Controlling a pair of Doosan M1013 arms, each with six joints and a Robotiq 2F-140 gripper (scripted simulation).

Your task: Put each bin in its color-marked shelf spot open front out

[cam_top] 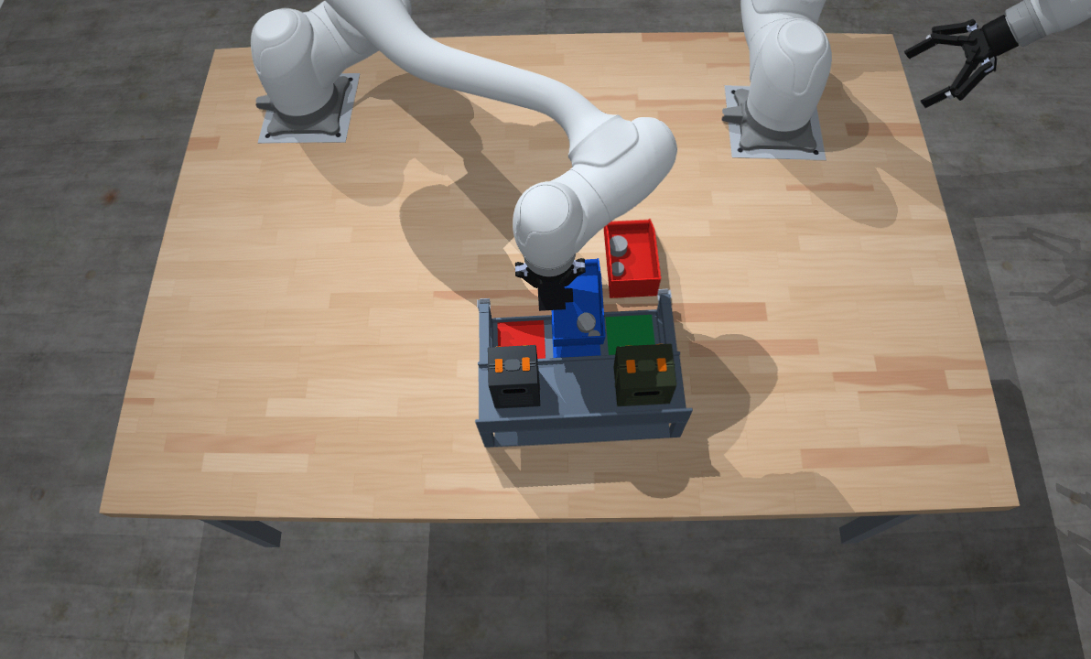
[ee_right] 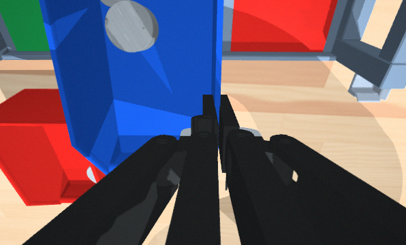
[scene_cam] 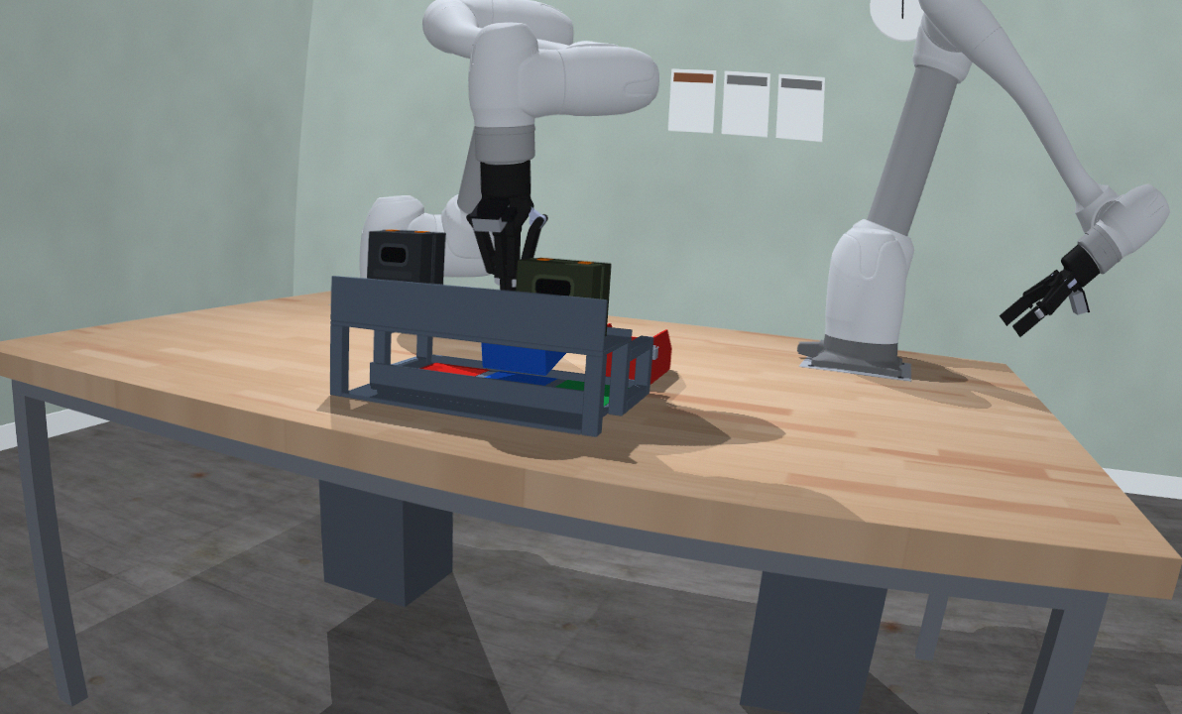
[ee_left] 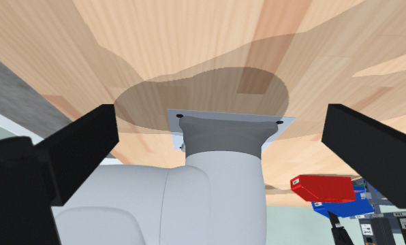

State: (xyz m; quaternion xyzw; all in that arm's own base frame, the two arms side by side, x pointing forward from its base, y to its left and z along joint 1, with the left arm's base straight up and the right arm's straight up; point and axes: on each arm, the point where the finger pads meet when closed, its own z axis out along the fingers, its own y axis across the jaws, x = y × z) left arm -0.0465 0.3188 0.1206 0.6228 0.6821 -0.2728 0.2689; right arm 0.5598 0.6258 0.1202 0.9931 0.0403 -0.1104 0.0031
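Right now the blue bin is 10 mm ahead of my right hand, 50 mm to the left of it and 40 mm below it. The rest, counted from my right hand: grey shelf: 130 mm ahead, 60 mm to the left, 50 mm below; red bin: 130 mm behind, 160 mm to the left, 80 mm below.
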